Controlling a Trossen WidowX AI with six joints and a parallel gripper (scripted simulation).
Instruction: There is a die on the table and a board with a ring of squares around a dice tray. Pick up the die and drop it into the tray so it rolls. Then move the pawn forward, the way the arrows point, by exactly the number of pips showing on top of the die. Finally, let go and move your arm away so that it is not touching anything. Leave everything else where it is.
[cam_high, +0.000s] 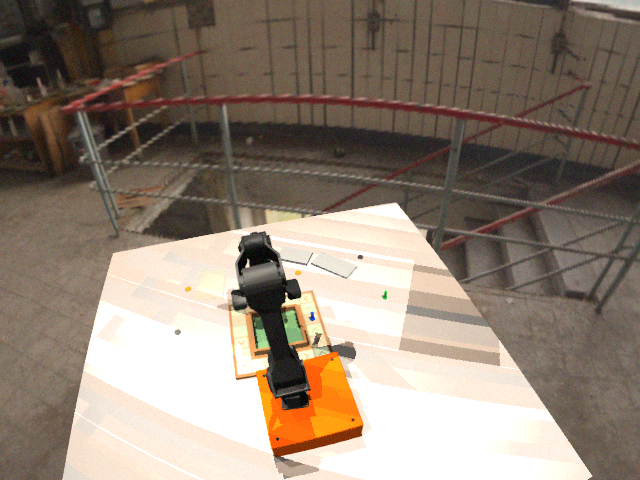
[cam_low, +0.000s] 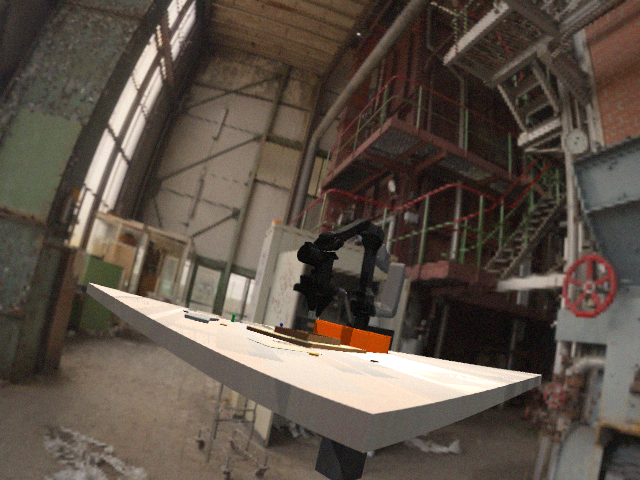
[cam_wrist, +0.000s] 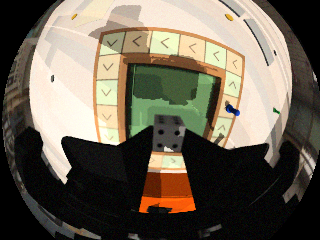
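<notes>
Right now my gripper tip is 3 cm short of the blue pawn, 12 cm to the left of it and 6 cm above it. The rest, counted from my gripper tip: green pawn 9 cm ahead, 37 cm to the right, 8 cm below; die right at my gripper tip.
</notes>
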